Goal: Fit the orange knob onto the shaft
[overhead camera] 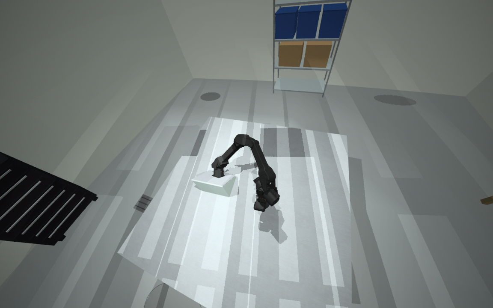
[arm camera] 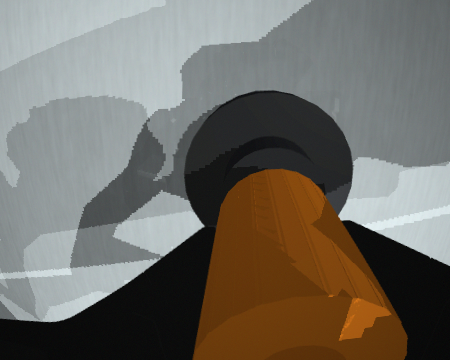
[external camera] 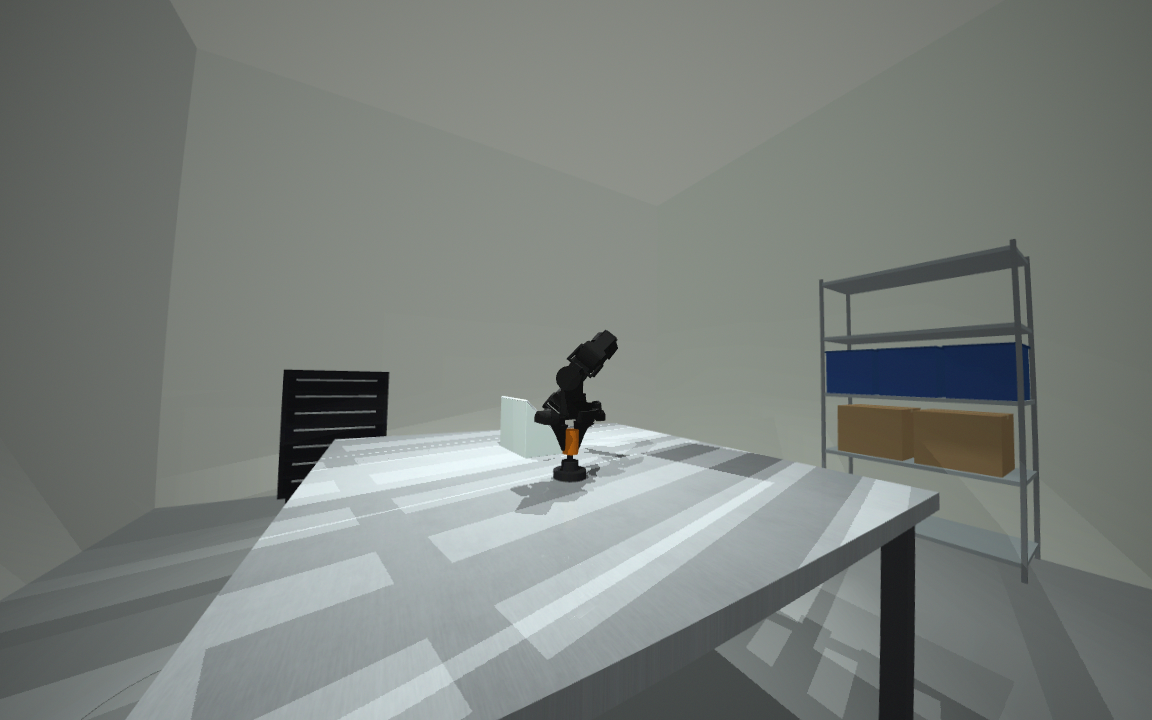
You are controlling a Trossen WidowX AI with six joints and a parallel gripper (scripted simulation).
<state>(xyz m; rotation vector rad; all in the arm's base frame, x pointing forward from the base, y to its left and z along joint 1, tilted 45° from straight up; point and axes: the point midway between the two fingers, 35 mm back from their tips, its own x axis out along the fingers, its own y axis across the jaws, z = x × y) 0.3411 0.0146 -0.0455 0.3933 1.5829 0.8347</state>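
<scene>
Now: gripper tip 2 cm below the orange knob. Also, from my gripper tip: dark round pedestal: 4 cm below.
</scene>
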